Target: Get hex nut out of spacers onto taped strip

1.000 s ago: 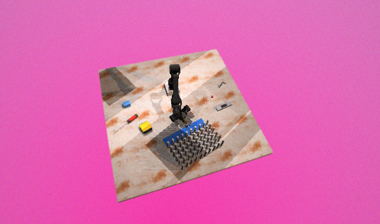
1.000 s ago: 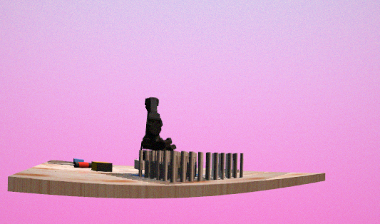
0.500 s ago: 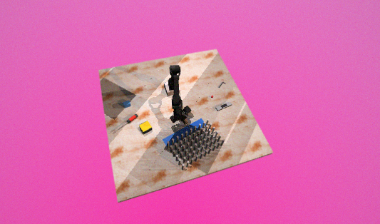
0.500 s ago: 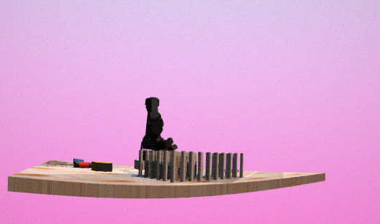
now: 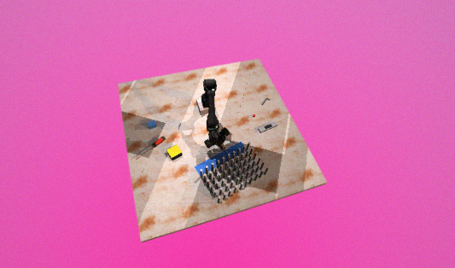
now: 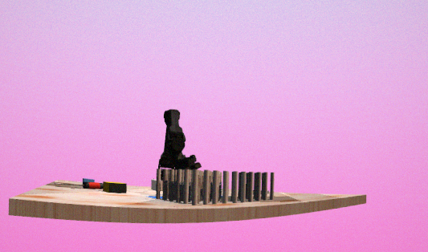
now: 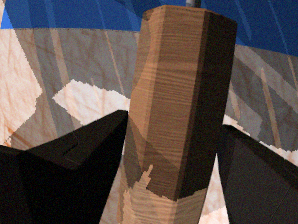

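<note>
Now: gripper tip 9 cm short of the blue taped strip, 4 cm above it and 1 cm to the left of it. Round my gripper tip: red piece (33 cm to the left, 21 cm behind, 3 cm below); yellow block (33 cm to the right, 1 cm below, 1 cm behind); brown-handled tool (10 cm ahead, 3 cm to the left).
</note>
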